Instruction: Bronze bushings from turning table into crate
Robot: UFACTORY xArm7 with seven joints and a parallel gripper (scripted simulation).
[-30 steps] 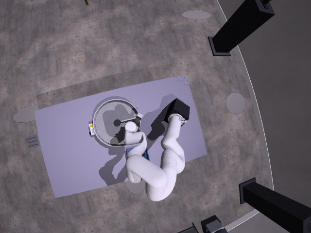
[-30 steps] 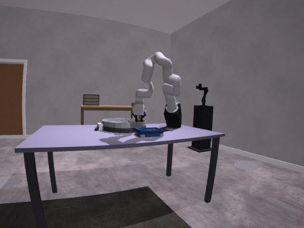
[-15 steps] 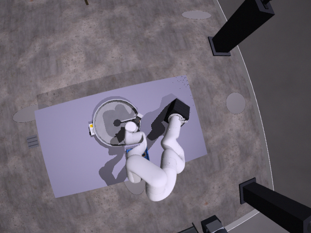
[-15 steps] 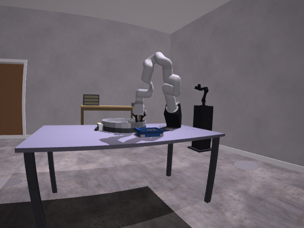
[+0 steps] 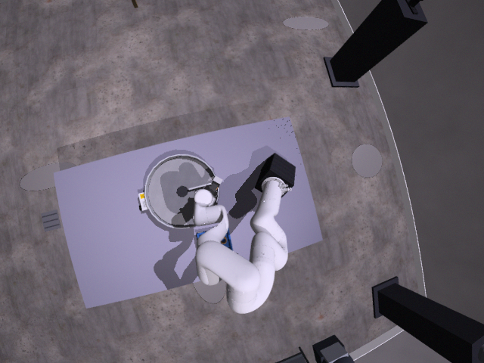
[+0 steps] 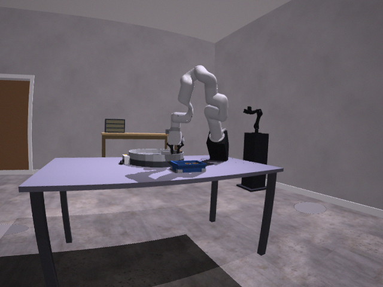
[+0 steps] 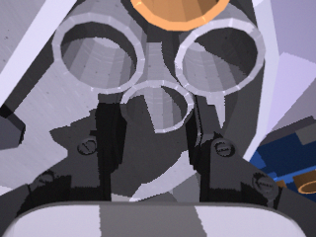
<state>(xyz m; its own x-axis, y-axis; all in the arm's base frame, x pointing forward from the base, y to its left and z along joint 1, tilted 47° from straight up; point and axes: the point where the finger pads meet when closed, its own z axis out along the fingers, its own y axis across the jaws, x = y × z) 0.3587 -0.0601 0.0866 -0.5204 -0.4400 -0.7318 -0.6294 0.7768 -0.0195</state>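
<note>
My gripper is now 13 cm short of the round grey turning table, 6 cm to the left of it and 4 cm above it. Also, from my hand: blue crate: 27 cm to the left, 7 cm below.
</note>
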